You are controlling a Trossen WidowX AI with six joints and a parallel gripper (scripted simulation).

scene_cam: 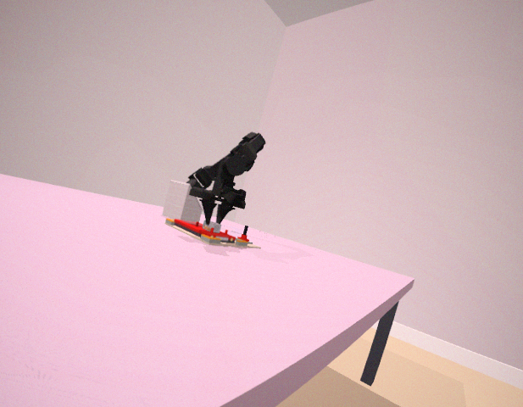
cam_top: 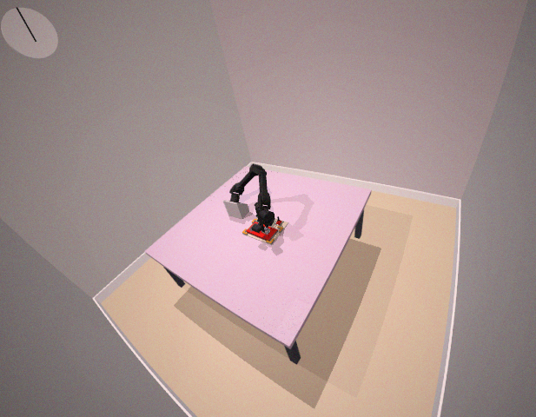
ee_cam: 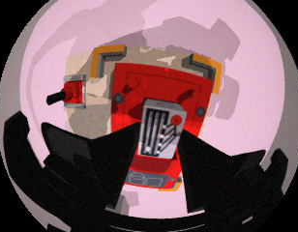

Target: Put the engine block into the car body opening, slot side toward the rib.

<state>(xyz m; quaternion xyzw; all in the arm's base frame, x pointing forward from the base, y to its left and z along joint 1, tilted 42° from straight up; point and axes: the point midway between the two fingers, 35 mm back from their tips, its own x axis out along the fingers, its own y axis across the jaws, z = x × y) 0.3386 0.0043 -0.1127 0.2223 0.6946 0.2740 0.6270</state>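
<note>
Right now the engine block is 1 cm below my gripper tip.
</note>
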